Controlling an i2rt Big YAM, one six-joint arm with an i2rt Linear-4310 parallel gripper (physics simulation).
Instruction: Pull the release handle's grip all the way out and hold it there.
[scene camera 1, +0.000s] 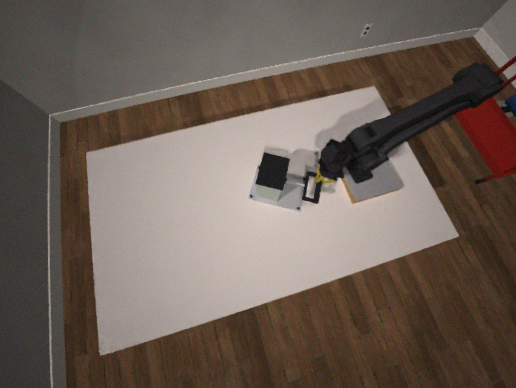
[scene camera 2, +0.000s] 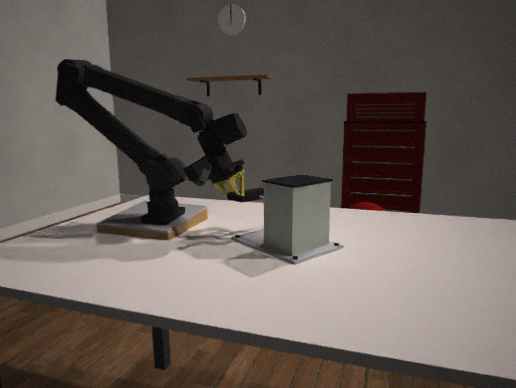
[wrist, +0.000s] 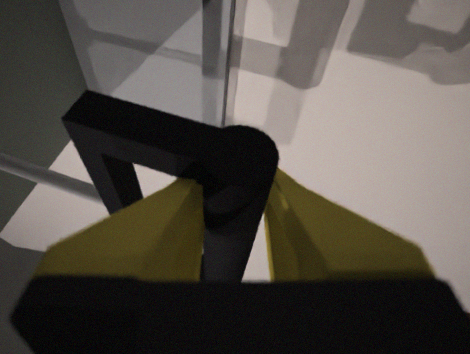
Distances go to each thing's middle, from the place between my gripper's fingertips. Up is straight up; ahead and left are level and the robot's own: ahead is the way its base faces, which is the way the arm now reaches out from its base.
Scene:
The grey base plate (scene camera 2: 255, 239) is 140 mm ahead of my hand, 60 mm to the right of it and 90 mm below it.

